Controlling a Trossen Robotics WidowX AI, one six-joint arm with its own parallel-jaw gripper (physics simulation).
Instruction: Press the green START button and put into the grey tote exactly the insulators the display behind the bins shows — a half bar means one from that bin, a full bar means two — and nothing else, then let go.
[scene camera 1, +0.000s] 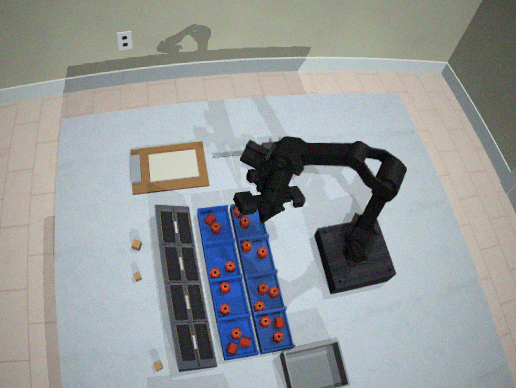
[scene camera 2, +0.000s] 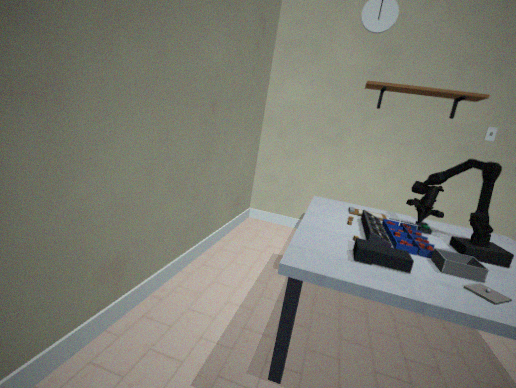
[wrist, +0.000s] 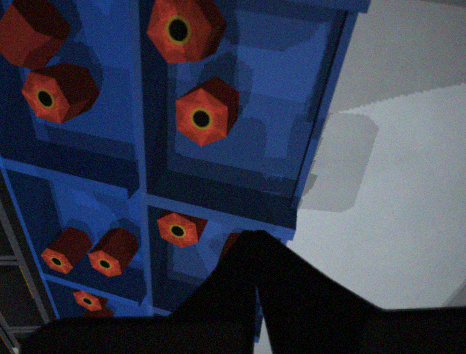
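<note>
Two blue bin rows (scene camera 1: 218, 250) (scene camera 2: 408, 246) (wrist: 281, 81) hold red hexagonal insulators, such as one (scene camera 1: 245, 222) and two near ones in the wrist view (wrist: 201, 117) (wrist: 179, 29). My gripper (scene camera 1: 264, 217) (scene camera 2: 423, 221) (wrist: 253, 241) is shut and empty. It hangs low at the far right corner of the right row, at the bin's outer edge. The arm hides the green START button in the overhead view; a green spot (scene camera 2: 426, 228) shows under the fingers in the side view. The dark display (scene camera 1: 183, 282) (scene camera 2: 380, 246) lies left of the bins, and its panels look dark. The grey tote (scene camera 1: 314, 366) (scene camera 2: 443, 259) stands at the near end and looks empty.
A wooden board (scene camera 1: 141, 185) with a cream sheet lies beyond the display. Three small tan cubes (scene camera 1: 136, 244) (scene camera 1: 137, 276) (scene camera 1: 158, 366) lie left of the display. The arm's black base (scene camera 1: 356, 262) stands right of the bins.
</note>
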